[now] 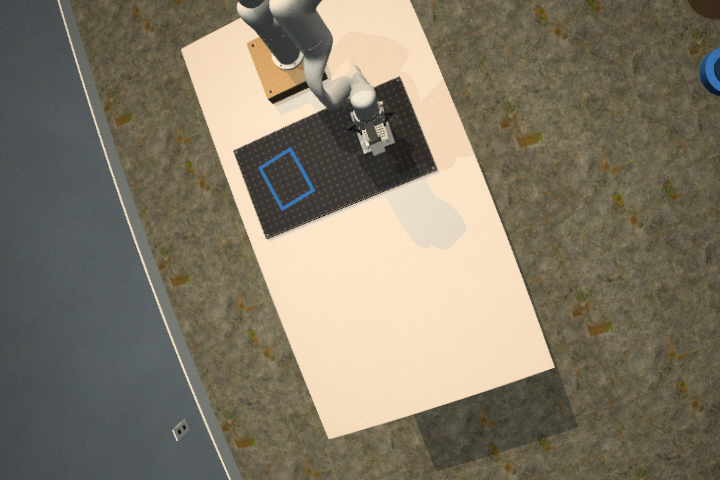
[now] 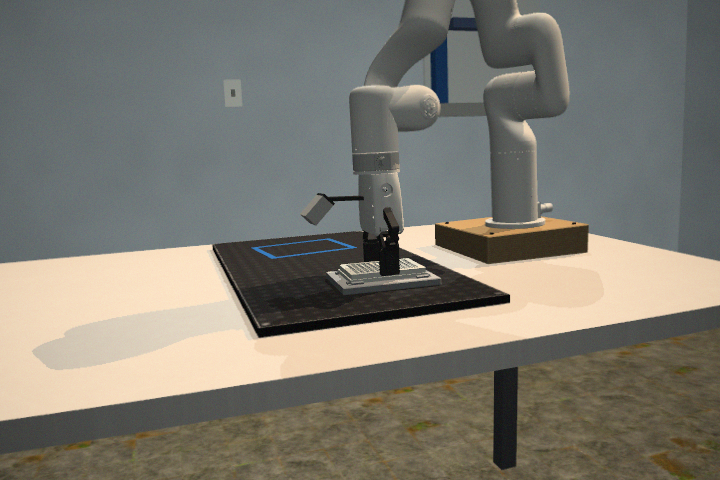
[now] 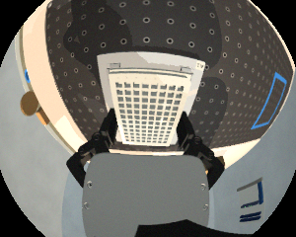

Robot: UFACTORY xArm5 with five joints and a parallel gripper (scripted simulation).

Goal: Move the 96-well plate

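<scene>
My hand is 20 mm above the grey plate nest N1. The rest, counted from my hand: white 96-well plate 10 mm below.
</scene>
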